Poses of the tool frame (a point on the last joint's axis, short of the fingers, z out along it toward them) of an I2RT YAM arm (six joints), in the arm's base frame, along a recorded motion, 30 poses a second.
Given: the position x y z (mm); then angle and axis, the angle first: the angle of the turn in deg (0 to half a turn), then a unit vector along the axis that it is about.
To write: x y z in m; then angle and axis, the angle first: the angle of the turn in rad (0 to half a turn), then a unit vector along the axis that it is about. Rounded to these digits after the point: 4 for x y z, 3 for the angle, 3 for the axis.
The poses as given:
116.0 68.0 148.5 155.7 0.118 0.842 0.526
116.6 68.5 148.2 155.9 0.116 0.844 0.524
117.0 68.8 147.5 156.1 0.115 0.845 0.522
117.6 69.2 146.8 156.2 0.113 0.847 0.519
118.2 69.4 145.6 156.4 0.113 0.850 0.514
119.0 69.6 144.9 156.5 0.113 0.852 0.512
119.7 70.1 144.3 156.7 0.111 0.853 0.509
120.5 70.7 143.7 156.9 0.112 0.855 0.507
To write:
0.1160 0.0680 0.1485 2.717 0.118 0.842 0.526
0.1166 0.0685 0.1482 2.721 0.116 0.844 0.524
0.1170 0.0688 0.1475 2.724 0.115 0.845 0.522
0.1176 0.0692 0.1468 2.726 0.113 0.847 0.519
0.1182 0.0694 0.1456 2.730 0.113 0.850 0.514
0.1190 0.0696 0.1449 2.731 0.113 0.852 0.512
0.1197 0.0701 0.1443 2.735 0.111 0.853 0.509
0.1205 0.0707 0.1437 2.738 0.112 0.855 0.507

